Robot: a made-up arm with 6 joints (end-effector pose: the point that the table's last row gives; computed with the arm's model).
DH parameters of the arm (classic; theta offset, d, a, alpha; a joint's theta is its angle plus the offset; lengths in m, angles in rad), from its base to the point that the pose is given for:
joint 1: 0 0.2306 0 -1.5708
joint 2: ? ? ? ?
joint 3: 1.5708 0.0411 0 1.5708
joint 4: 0 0.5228 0 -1.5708
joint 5: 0 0 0 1.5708
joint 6: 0 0.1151 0 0
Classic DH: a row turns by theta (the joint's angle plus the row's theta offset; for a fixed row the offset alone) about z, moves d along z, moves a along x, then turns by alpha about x.
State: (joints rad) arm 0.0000 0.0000 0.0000 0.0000 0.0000 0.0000
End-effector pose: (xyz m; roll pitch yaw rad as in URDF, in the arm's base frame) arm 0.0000 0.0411 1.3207 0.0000 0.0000 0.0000
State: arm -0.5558 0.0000 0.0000 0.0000 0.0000 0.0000
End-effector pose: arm 0.0217 0.0349 1.3207 0.0000 0.0000 -0.5558
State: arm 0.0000 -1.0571 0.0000 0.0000 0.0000 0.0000
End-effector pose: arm -0.9494 0.0411 0.7663 0.0000 -1.0571 0.0000
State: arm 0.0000 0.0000 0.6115 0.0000 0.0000 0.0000
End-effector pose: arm 0.3662 0.0411 1.2051 0.0000 0.6115 0.0000
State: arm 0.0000 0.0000 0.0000 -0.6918 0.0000 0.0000
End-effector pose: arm 0.0000 0.0411 1.3207 0.0000 0.0000 -0.6918
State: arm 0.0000 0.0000 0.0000 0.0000 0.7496 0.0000
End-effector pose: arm 0.0784 0.0411 1.2898 0.0000 0.7496 0.0000
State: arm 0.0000 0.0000 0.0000 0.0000 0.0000 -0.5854
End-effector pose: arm 0.0000 0.0411 1.3207 0.0000 0.0000 -0.5854
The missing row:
joint 2: -1.5708 0 0.4522 0
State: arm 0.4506 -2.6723 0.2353 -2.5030 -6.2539 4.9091
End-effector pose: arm -0.5712 -0.2329 -0.6604 -2.6534 0.4960 1.3184
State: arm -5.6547 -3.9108 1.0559 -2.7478 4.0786 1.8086
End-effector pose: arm 0.0389 0.1231 -0.5061 0.6364 -0.2538 -1.1298
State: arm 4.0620 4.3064 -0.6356 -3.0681 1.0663 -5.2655
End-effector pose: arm 0.4027 0.4736 -0.4980 -2.6897 -0.3054 2.9204
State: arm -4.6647 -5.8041 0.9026 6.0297 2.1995 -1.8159
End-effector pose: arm -0.0498 0.6708 0.6289 2.6644 -0.1406 0.2233
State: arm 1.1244 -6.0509 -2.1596 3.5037 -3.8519 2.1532
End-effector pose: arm -0.1338 -0.2459 0.4529 -1.8903 0.2150 -0.7620
